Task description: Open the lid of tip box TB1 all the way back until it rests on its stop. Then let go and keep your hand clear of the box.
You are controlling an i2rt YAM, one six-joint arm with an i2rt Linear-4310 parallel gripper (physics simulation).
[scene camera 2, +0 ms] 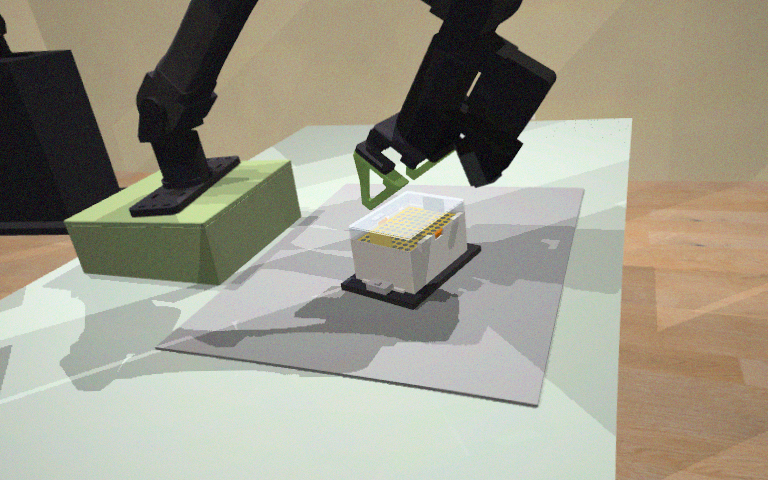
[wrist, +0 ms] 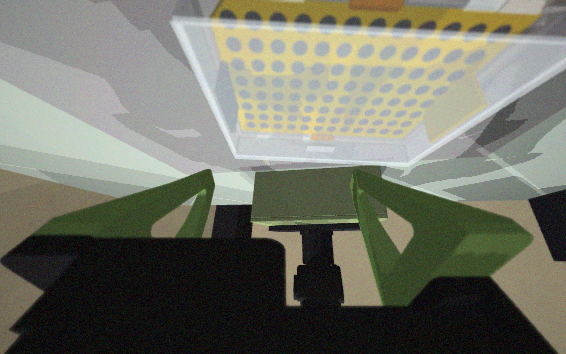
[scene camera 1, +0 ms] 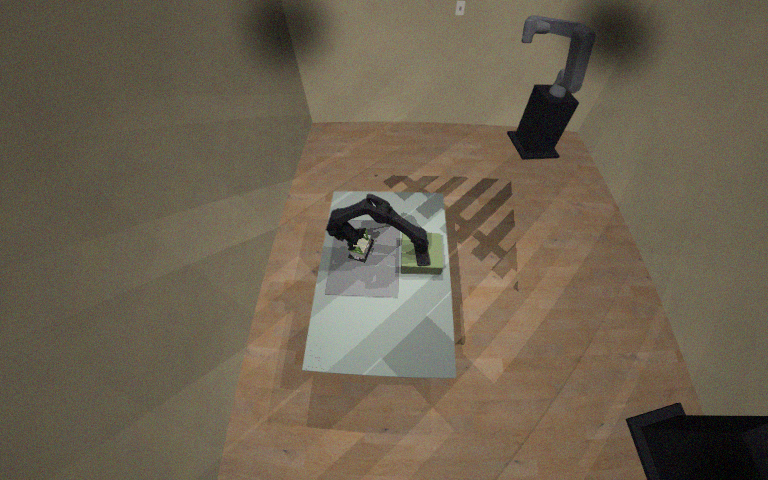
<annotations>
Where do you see a grey mat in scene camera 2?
486, 332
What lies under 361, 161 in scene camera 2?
My gripper.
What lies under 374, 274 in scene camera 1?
A grey mat.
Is my gripper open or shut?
Open.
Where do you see a clear lid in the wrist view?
387, 90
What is my gripper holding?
Nothing.
</annotations>
